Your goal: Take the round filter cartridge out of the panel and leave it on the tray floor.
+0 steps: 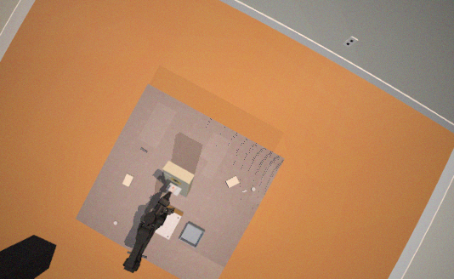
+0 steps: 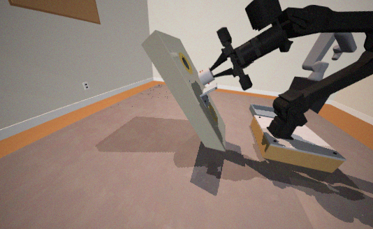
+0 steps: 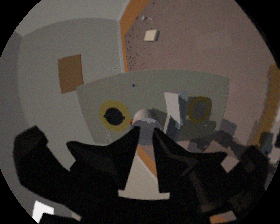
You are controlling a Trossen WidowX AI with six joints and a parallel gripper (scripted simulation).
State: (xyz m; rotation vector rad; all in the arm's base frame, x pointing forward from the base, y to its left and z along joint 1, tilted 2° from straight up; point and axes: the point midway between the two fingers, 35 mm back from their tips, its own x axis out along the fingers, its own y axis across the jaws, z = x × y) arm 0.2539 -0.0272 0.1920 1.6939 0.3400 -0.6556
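The round filter cartridge lies 10 mm below my gripper tip and 10 mm ahead of it. The rest, counted from my gripper tip: grey tray: 370 mm behind, 240 mm to the right, 230 mm below; pale service panel: 50 mm below, 50 mm ahead, 10 mm to the right; small grey bracket: 70 mm below.
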